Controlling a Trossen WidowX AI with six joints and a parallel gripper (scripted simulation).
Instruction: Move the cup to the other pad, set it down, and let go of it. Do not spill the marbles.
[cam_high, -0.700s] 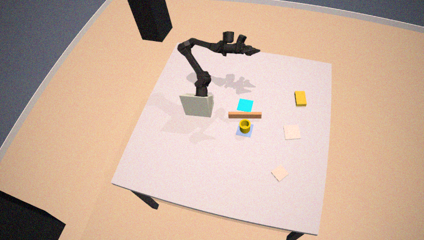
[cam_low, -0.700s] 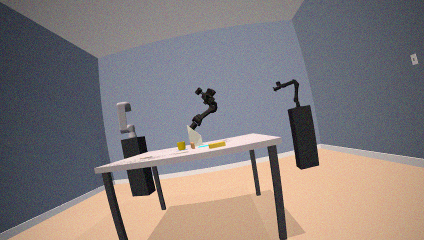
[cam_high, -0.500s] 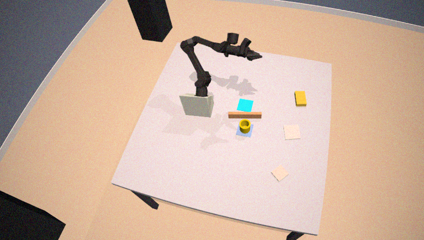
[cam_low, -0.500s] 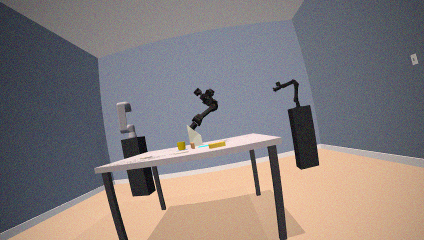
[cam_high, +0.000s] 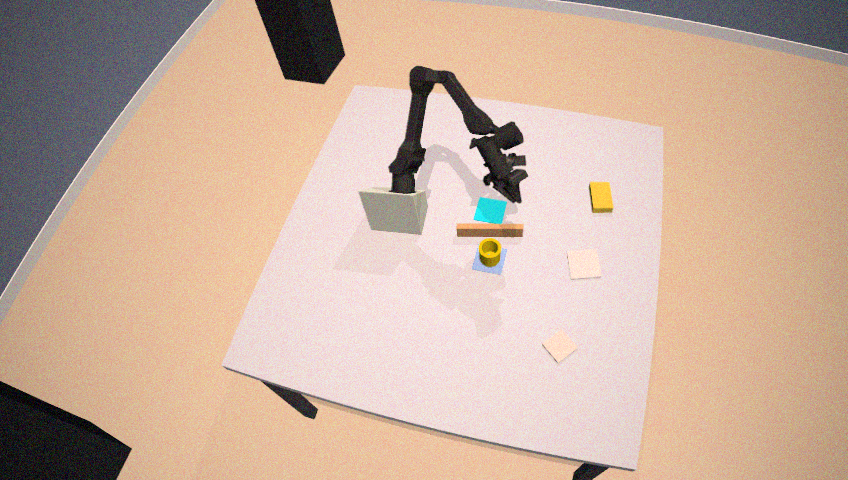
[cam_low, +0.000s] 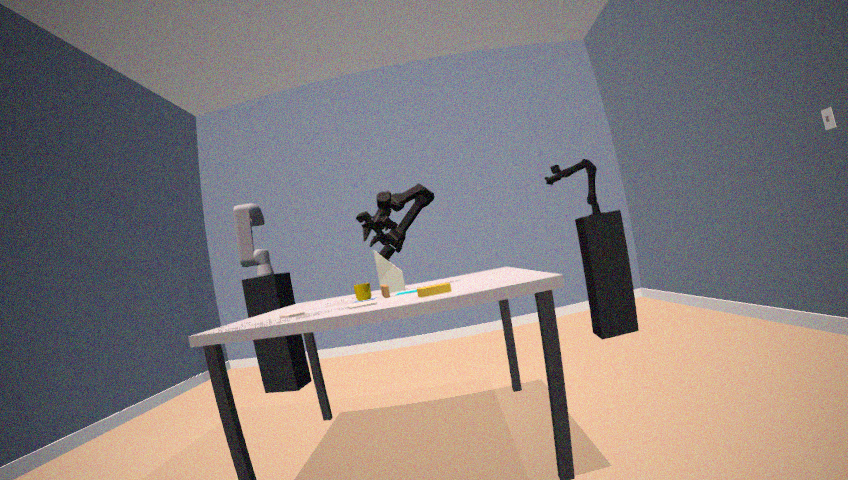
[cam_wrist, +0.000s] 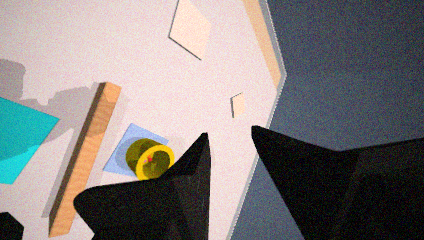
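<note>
Right now my gripper tip is 20 cm above the yellow cup, 8 cm to the left of it and 7 cm past it. The rest, counted from my gripper tip: cyan pad: 24 cm below, 12 cm behind, 11 cm to the left; then low brown bar: 22 cm below, 9 cm behind, 2 cm to the left.
</note>
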